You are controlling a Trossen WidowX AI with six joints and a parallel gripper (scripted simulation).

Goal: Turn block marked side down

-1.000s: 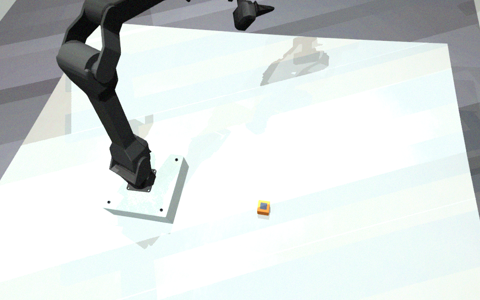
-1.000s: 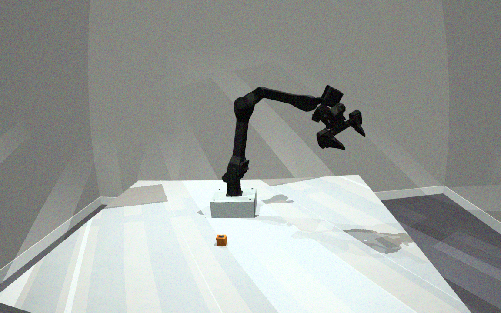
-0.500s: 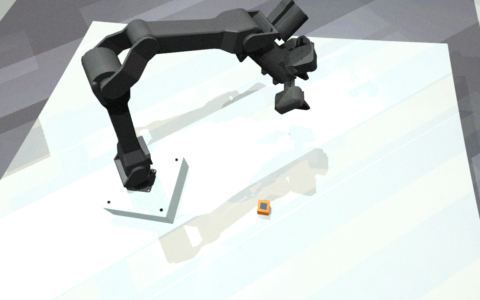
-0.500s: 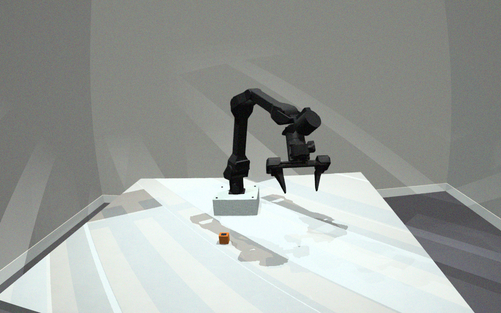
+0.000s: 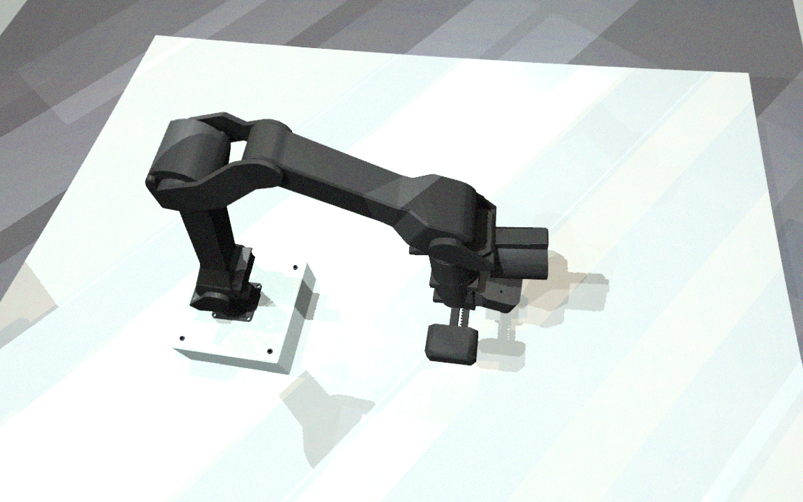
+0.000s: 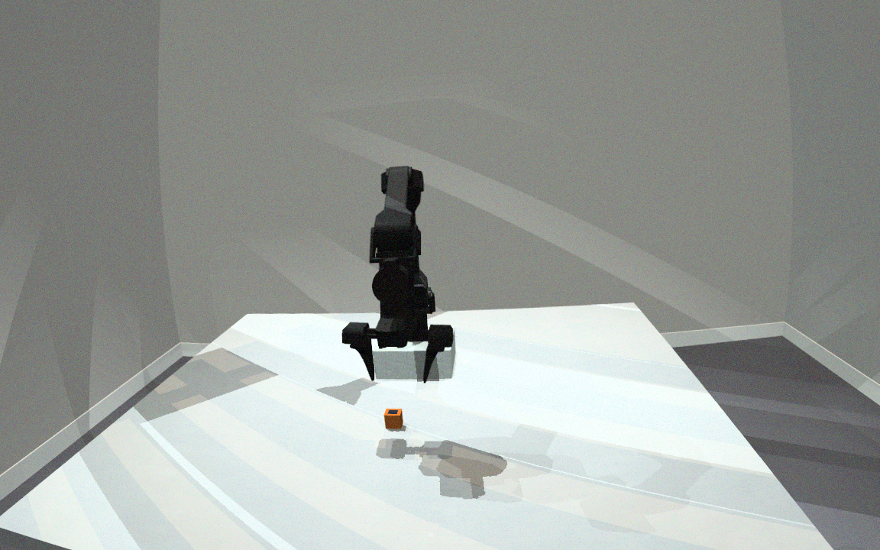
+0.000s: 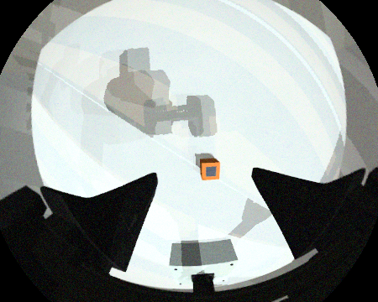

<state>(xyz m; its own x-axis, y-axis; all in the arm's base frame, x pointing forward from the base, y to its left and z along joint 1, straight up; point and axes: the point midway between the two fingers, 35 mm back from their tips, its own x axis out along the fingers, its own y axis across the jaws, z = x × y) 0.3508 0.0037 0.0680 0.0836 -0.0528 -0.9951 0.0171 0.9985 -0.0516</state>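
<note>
The orange block lies 8 cm below my gripper tip, 3 cm behind it and 2 cm to the right of it.
</note>
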